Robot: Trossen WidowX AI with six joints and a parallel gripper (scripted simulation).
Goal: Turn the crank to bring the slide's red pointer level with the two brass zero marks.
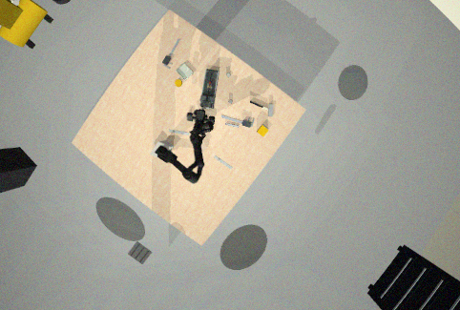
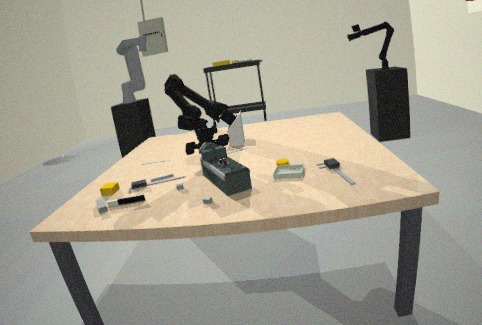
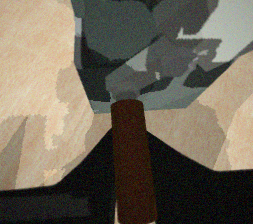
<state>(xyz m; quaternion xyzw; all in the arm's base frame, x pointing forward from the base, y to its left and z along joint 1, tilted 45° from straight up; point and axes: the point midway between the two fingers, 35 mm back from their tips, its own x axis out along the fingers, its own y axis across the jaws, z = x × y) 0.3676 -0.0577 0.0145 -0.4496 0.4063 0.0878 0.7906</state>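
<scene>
My gripper tip is 180 mm short of the red pointer, 80 mm to the right of it and 50 mm below it. Round my gripper tip: crank (40 mm above, 10 mm to the right); then brown crank handle (30 mm above, 20 mm behind, 10 mm to the right); then yellow disc (280 mm to the left, 40 mm ahead, 30 mm below).
</scene>
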